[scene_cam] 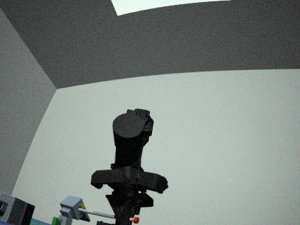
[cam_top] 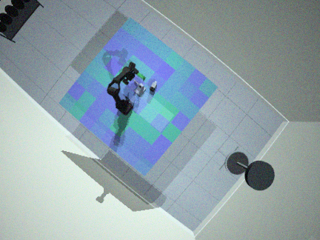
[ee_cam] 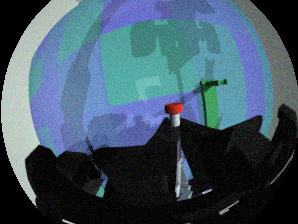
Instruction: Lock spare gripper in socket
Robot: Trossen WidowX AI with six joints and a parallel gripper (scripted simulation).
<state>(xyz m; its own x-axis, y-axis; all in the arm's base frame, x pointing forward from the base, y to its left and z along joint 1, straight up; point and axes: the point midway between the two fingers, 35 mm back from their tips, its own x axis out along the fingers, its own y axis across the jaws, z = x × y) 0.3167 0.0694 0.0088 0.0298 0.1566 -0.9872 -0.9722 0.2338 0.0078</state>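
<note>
Right now the green upright piece is 90 mm ahead of my gripper tip, 50 mm to the right of it and 40 mm below it. The rest, counted from my gripper tip: spare gripper 250 mm to the right, 40 mm ahead, 30 mm below; then mount 130 mm to the right, 40 mm behind, 10 mm below.
</note>
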